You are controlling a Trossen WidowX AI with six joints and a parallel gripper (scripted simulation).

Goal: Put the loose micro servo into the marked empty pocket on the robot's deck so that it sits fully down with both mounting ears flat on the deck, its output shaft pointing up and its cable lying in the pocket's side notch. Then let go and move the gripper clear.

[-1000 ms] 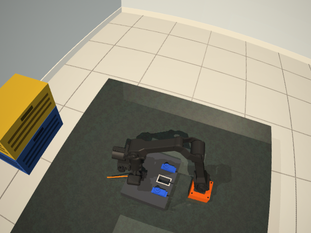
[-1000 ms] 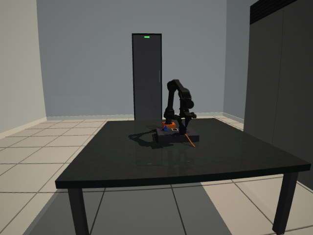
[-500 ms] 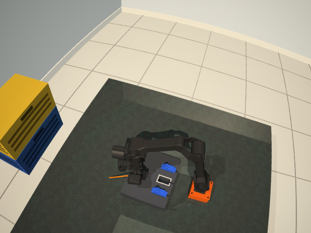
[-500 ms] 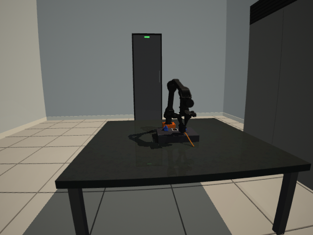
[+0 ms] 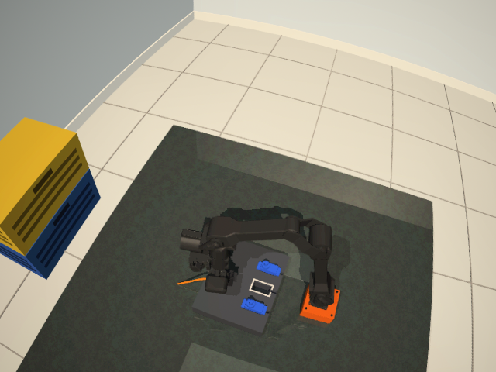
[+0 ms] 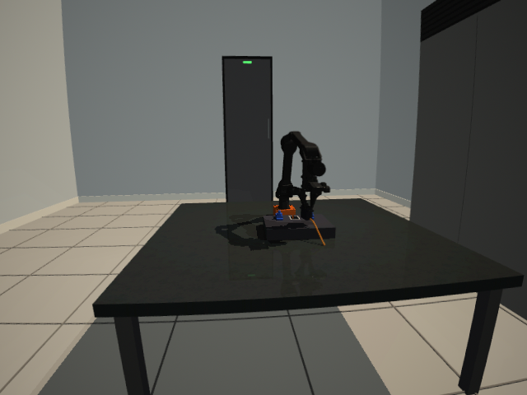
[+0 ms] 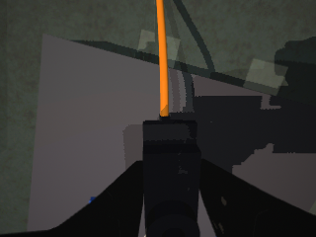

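The dark grey deck is 30 mm behind my gripper tip, 40 mm to the right of it and 100 mm below it.
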